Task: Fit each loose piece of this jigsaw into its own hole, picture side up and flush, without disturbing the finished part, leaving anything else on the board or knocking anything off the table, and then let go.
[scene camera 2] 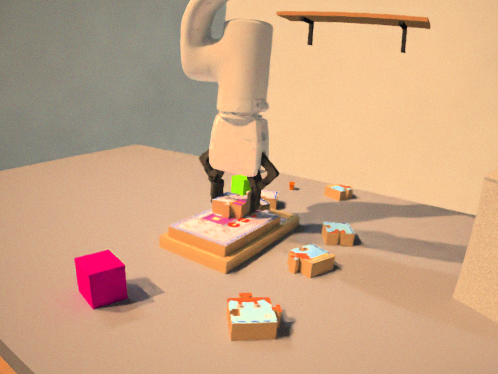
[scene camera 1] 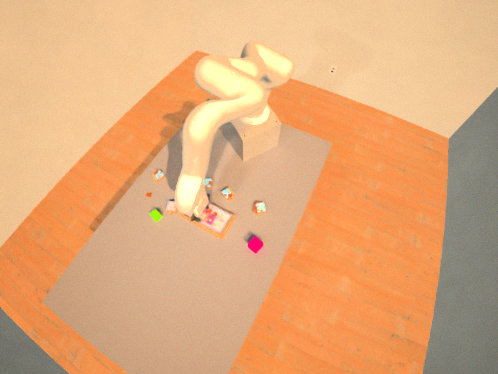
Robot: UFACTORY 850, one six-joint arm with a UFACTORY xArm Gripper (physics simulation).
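Observation:
My gripper (scene camera 1: 201,207) (scene camera 2: 234,199) points down over the far end of the jigsaw board (scene camera 1: 222,235) (scene camera 2: 228,263), shut on a jigsaw piece (scene camera 2: 227,206). The held piece is picture side up and stands higher than the finished part (scene camera 1: 221,218) (scene camera 2: 200,231); the fingers hide some of it, and I cannot tell whether it touches the board. Loose pieces with pale blue and orange pictures (scene camera 1: 259,207) (scene camera 2: 252,325), (scene camera 1: 228,193) (scene camera 2: 314,260), (scene camera 1: 208,183) (scene camera 2: 339,233), (scene camera 1: 158,175) (scene camera 2: 339,192) lie off the board. A pale piece (scene camera 1: 171,206) (scene camera 2: 271,198) lies beyond the board's far end.
A magenta cube (scene camera 1: 255,244) (scene camera 2: 101,279) stands off the board's near end. A green cube (scene camera 1: 156,215) (scene camera 2: 240,184) and a small orange object (scene camera 1: 149,194) (scene camera 2: 292,185) are beyond the far end. The robot's base block (scene camera 1: 260,140) (scene camera 2: 480,240) stands on the grey mat (scene camera 1: 150,300).

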